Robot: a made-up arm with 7 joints.
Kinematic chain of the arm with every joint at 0, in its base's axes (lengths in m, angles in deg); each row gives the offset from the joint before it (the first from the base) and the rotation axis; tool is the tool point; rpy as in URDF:
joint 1: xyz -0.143 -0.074 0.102 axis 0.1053 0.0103 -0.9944
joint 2: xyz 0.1 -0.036 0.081 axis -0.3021 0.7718 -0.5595
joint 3: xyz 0.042 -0.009 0 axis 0.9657 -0.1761 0.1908
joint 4: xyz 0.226 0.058 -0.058 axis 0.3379 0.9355 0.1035
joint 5: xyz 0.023 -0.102 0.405 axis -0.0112 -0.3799 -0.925
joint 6: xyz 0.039 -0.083 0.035 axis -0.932 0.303 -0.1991
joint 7: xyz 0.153 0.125 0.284 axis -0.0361 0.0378 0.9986
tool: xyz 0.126 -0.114 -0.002 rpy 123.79 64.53 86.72
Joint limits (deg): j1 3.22..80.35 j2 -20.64..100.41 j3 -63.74..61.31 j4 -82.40..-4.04 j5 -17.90..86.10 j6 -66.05..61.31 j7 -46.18..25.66
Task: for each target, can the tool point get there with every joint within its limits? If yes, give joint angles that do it. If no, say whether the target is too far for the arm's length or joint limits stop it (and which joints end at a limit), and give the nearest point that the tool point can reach.
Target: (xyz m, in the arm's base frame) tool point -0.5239 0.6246 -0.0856
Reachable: no: joint limits stop it (at a limit: joint 1, joint 3, joint 4, joint 7) | nearest point -0.4237 0.3659 -0.0002 | short by 0.290 m
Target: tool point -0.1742 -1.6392 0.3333
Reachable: no: too far | nearest point -0.1659 -1.1274 0.2760 | short by 0.515 m
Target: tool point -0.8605 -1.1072 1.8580
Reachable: no: too far | nearest point -0.4512 -0.6715 0.9173 | short by 1.115 m
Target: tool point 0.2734 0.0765 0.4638
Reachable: yes | joints 61.38 29.87 -53.93 -62.36 73.97 40.60 -25.23
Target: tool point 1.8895 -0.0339 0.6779
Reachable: no: too far | nearest point 0.8706 -0.0749 0.4157 | short by 1.053 m
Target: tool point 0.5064 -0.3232 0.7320
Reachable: yes | joints 52.95 -8.41 -50.12 -17.89 13.13 16.65 19.95
